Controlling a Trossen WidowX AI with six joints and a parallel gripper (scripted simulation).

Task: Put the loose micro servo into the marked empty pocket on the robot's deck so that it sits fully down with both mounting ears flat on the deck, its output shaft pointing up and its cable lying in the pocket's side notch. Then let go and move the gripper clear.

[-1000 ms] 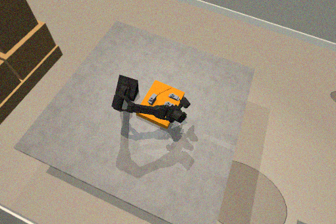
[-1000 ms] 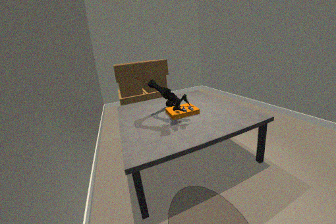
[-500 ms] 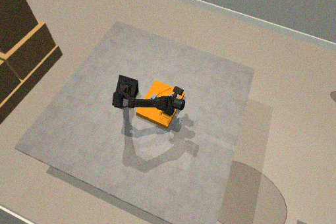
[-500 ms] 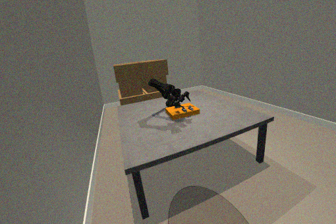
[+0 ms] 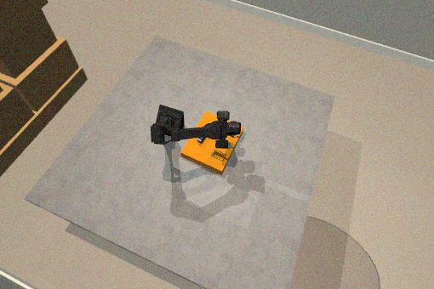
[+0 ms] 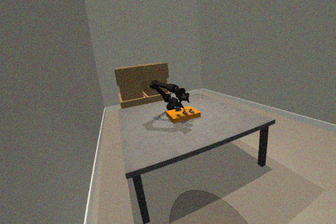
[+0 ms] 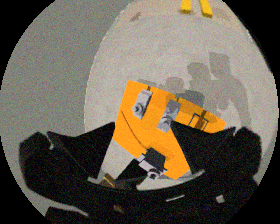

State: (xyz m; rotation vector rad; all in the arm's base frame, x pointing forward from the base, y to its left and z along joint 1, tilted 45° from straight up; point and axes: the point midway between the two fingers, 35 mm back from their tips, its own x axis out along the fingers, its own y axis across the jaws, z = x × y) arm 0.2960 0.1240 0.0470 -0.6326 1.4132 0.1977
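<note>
The orange deck lies 100 mm below my gripper tip, 90 mm behind it and 40 mm to the right of it.
</note>
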